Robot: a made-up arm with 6 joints. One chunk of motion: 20 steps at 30 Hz.
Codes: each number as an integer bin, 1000 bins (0 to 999) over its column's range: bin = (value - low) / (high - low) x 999, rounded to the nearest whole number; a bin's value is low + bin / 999 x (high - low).
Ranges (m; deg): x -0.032..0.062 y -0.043..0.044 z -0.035..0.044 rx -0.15..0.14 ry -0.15..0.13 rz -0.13..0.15
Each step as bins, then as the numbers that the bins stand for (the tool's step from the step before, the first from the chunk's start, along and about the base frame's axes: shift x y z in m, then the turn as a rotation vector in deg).
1 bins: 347 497 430 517 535 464
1 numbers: 0.00065 0.00028 -0.00100 0.000 0.000 0.000
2 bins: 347 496 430 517 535 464
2 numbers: 0.00065 0.00020 -0.00100 0.000 0.000 0.000
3 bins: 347 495 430 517 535 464
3 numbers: 0.00065 0.00011 -0.00100 0.000 0.000 0.000
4 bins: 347 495 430 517 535 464
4 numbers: 0.00065 0.00011 -0.00100 0.000 0.000 0.000
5 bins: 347 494 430 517 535 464
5 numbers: 0.00065 0.00002 -0.00100 0.000 0.000 0.000
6 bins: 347 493 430 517 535 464
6 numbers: 0.00065 -0.00007 -0.00100 0.000 0.000 0.000
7 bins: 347 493 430 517 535 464
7 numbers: 0.00065 -0.00007 -0.00100 0.000 0.000 0.000
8 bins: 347 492 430 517 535 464
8 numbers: 0.00065 -0.00015 -0.00100 0.000 0.000 0.000
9 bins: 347 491 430 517 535 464
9 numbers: 0.00065 -0.00024 -0.00100 0.000 0.000 0.000
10 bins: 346 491 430 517 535 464
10 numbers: 0.00056 -0.00024 -0.00100 0.000 0.000 0.000
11 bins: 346 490 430 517 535 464
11 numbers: 0.00056 -0.00033 -0.00100 0.000 0.000 0.000
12 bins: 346 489 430 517 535 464
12 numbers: 0.00056 -0.00041 -0.00100 0.000 0.000 0.000
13 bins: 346 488 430 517 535 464
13 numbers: 0.00056 -0.00050 -0.00100 0.000 0.000 0.000
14 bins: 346 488 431 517 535 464
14 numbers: 0.00056 -0.00050 -0.00092 0.000 0.000 0.000
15 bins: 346 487 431 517 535 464
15 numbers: 0.00056 -0.00059 -0.00092 0.000 0.000 0.000
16 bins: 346 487 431 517 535 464
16 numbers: 0.00056 -0.00059 -0.00092 0.000 0.000 0.000
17 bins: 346 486 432 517 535 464
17 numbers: 0.00056 -0.00068 -0.00084 0.000 0.000 0.000
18 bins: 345 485 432 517 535 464
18 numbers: 0.00046 -0.00076 -0.00084 0.000 0.000 0.000
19 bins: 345 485 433 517 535 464
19 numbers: 0.00046 -0.00076 -0.00076 0.000 0.000 0.000
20 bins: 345 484 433 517 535 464
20 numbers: 0.00046 -0.00085 -0.00076 0.000 0.000 0.000
